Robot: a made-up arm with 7 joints.
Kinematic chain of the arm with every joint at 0, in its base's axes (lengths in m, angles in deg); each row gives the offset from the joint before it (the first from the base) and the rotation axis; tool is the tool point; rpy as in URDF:
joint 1: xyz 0 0 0.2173 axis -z
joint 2: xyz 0 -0.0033 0.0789 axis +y
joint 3: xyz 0 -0.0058 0.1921 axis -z
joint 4: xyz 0 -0.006 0.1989 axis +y
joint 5: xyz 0 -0.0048 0.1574 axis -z
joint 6: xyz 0 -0.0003 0.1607 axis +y
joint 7: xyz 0 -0.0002 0.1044 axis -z
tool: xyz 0 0 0 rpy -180 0 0
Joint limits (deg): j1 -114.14..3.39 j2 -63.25..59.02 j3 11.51..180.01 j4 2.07..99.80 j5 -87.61..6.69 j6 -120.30..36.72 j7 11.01..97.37
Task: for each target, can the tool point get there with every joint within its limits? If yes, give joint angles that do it. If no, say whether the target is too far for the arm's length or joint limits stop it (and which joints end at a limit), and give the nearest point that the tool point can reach.
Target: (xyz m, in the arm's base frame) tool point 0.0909 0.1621 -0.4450
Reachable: no: joint limits stop it (at a limit: joint 2, joint 3, joint 4, joint 6) | nearest point 0.2096 0.3737 0.1068 | short by 0.603 m
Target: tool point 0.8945 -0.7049 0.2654
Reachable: no: too far | nearest point 0.5145 -0.5056 0.3711 | short by 0.442 m
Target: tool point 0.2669 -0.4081 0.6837
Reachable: yes | joints -81.04 -16.06 117.06 82.29 -63.97 -38.39 84.51
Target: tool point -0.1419 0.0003 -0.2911
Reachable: no: joint limits stop it (at a limit: joint 2, joint 4, joint 6) | nearest point -0.4067 0.0009 0.0695 | short by 0.447 m
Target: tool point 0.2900 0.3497 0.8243
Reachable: yes | joints -86.38 33.64 67.08 54.60 -49.86 -75.56 76.85
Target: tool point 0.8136 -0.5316 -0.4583
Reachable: no: too far | nearest point 0.3920 -0.3937 0.1339 | short by 0.740 m
